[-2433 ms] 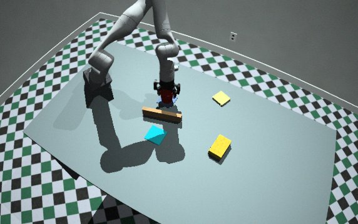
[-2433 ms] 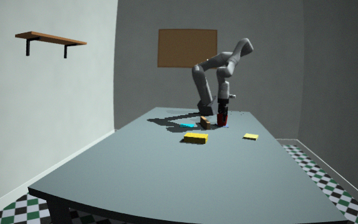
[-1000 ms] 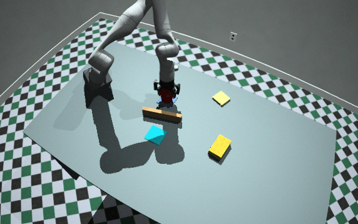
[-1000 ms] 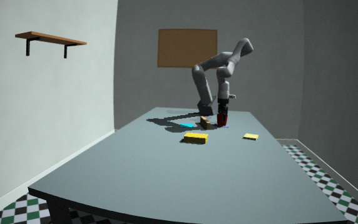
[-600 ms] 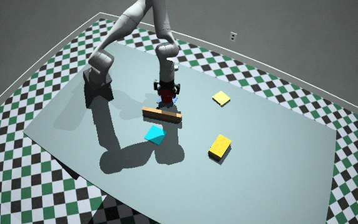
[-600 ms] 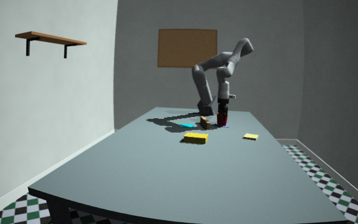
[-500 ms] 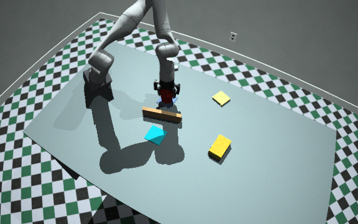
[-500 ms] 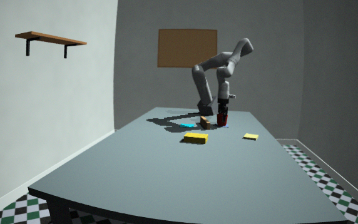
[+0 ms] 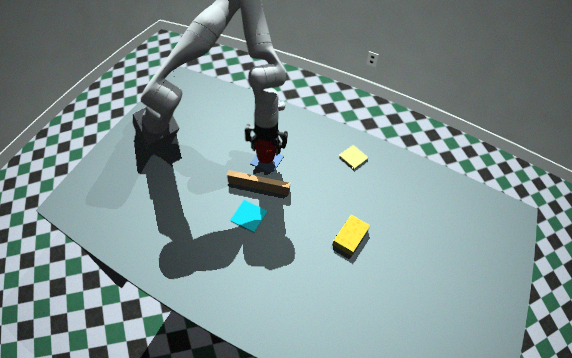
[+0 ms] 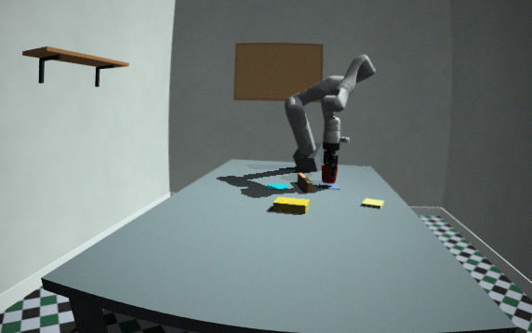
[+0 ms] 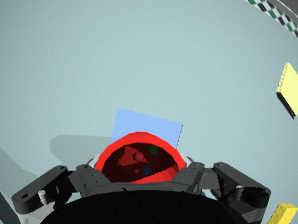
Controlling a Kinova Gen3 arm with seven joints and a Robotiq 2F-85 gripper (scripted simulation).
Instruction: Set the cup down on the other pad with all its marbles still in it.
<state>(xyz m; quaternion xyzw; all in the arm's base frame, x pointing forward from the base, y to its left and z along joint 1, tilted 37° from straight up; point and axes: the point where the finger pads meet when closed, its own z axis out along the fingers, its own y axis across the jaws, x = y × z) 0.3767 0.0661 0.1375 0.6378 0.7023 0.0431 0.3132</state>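
Now: the blue marble 1 cm ahead of my hand, 2 cm to the right of it and 3 cm below it. Also, from my hand: wooden rail 11 cm to the right, 5 cm below; then cyan pad 23 cm to the right, 7 cm below; then red cup 2 cm below.
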